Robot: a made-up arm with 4 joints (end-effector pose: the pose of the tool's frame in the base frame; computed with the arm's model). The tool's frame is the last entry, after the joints.
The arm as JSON. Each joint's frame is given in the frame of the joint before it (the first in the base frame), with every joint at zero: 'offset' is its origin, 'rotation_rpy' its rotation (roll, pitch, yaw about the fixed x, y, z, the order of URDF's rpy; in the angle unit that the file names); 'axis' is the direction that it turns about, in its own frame. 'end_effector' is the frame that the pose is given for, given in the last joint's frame.
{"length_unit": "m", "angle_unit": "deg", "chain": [
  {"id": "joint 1", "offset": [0.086, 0.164, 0.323], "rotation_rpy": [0.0, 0.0, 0.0], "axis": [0.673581, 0.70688, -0.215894]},
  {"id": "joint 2", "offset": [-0.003, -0.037, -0.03], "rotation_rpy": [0.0, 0.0, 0.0], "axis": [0.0, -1.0, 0.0]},
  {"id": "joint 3", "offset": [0.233, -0.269, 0.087], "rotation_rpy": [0.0, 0.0, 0.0], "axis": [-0.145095, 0.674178, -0.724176]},
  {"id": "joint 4", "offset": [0.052, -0.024, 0.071], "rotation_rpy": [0.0, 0.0, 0.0], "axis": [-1.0, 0.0, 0.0]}
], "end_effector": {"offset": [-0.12, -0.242, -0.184], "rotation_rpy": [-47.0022, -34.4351, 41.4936]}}
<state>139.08 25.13 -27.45 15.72</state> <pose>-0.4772 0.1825 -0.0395 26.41 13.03 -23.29</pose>
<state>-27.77 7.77 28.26 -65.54</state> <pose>0.2557 -0.0833 0.3319 22.39 -65.30 -24.38</pose>
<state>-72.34 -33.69 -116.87 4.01</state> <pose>0.5121 0.1423 0.8009 -80.45 5.66 176.16</pose>
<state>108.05 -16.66 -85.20 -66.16</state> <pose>-0.1039 0.3981 0.0599 110.19 28.03 -66.12</pose>
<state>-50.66 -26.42 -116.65 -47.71</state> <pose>0.5009 0.0568 0.4486 -59.60 -45.34 173.96</pose>
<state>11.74 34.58 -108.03 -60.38</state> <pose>0.4144 -0.0227 0.3727 -106.33 -35.27 -155.04</pose>
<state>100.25 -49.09 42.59 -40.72</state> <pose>-0.2360 0.0951 0.1958 137.45 59.04 103.80</pose>
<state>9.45 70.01 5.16 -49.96</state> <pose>0.2572 -0.1887 0.3253 160.76 -64.86 -152.40</pose>
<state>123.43 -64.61 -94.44 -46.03</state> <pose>-0.2513 0.5274 0.3563 104.51 66.40 -54.47</pose>
